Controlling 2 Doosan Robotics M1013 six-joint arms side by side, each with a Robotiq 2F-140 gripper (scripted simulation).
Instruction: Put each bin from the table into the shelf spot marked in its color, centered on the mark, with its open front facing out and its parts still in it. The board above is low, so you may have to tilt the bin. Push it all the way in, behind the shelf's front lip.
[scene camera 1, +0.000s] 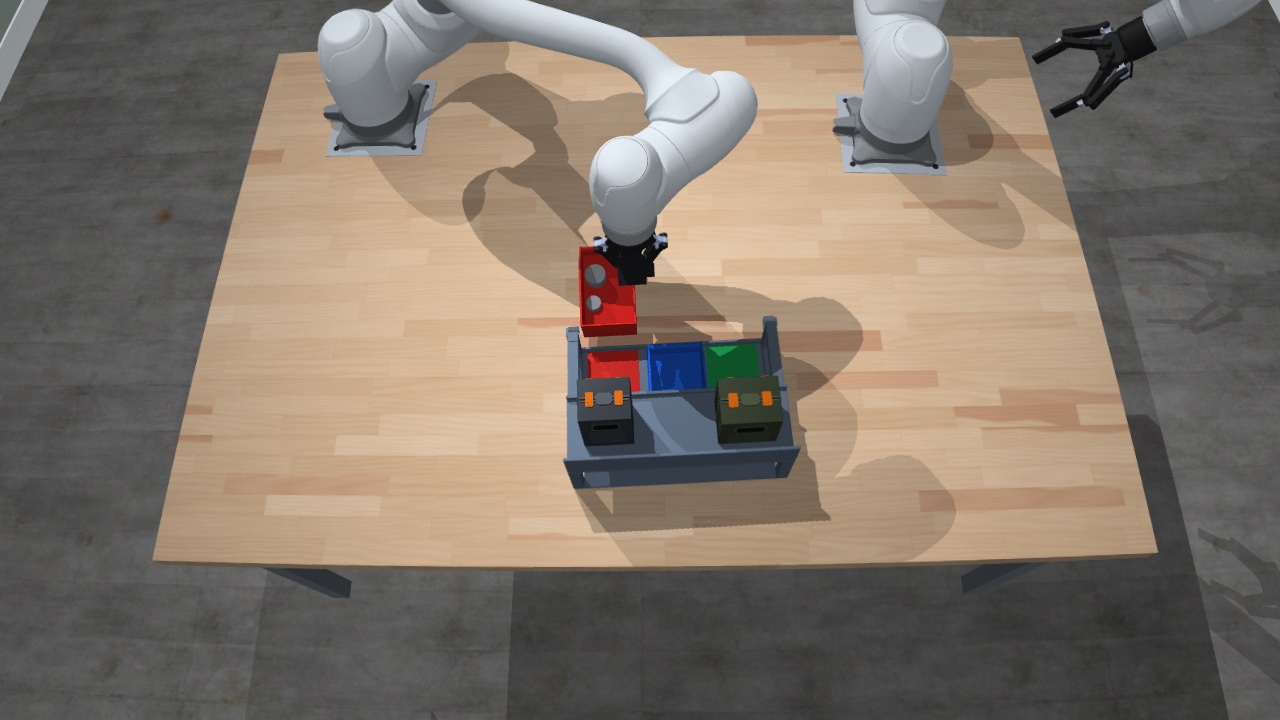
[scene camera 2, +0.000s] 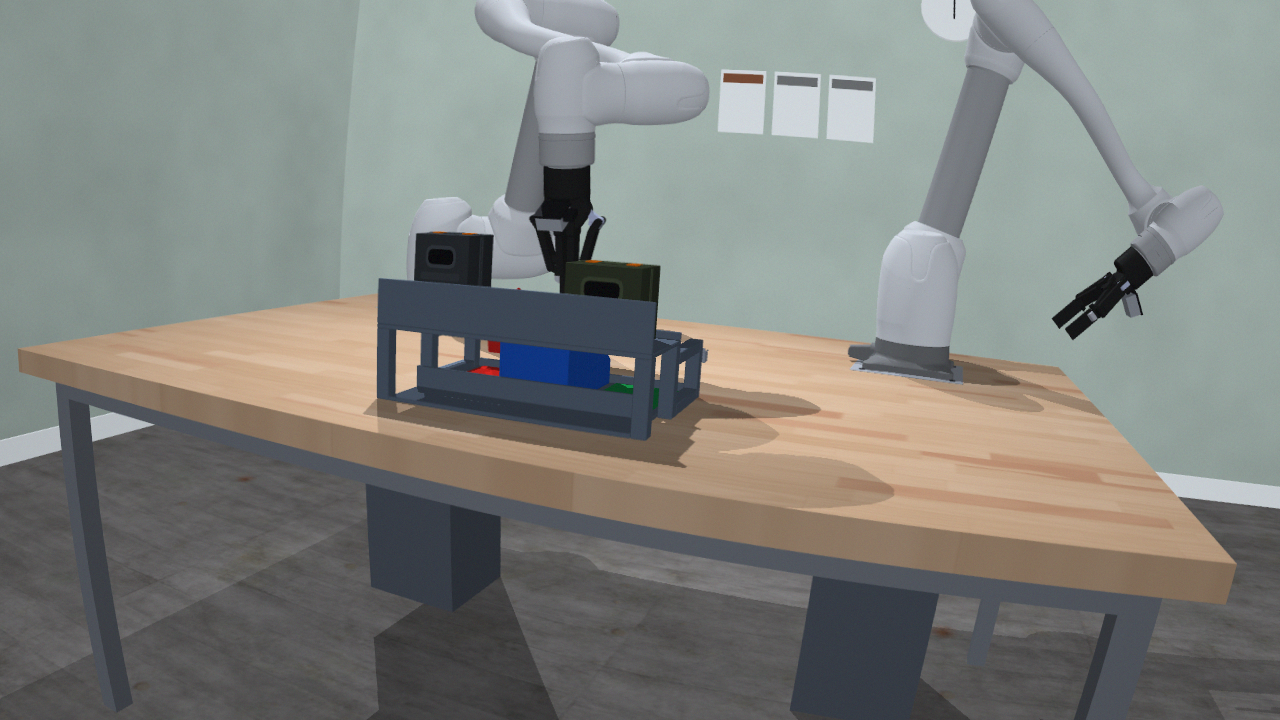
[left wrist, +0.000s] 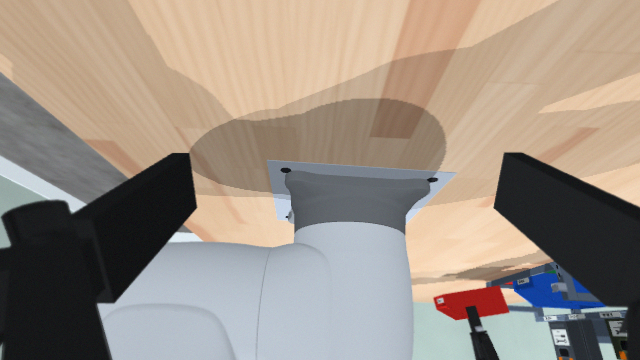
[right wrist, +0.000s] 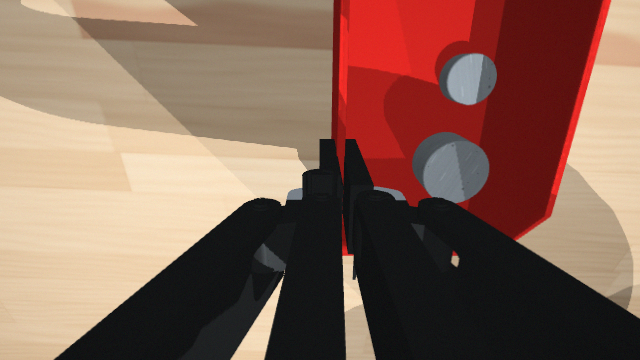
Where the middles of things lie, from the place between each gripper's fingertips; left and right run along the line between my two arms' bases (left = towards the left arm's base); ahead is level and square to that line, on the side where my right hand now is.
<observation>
My right gripper (scene camera 1: 633, 274) is now 2 cm short of the red bin (scene camera 1: 618, 308), 5 cm to the left of it and 4 cm above it. Round my right hand: blue bin (scene camera 2: 581, 369): 19 cm ahead, 9 cm to the left, 8 cm below.
The blue bin lies 76 cm to the right of my left hand (scene camera 1: 1043, 86), 70 cm ahead of it and 8 cm below it. The rest, counted from my left hand: red bin 90 cm to the right, 52 cm ahead, 4 cm below.
</observation>
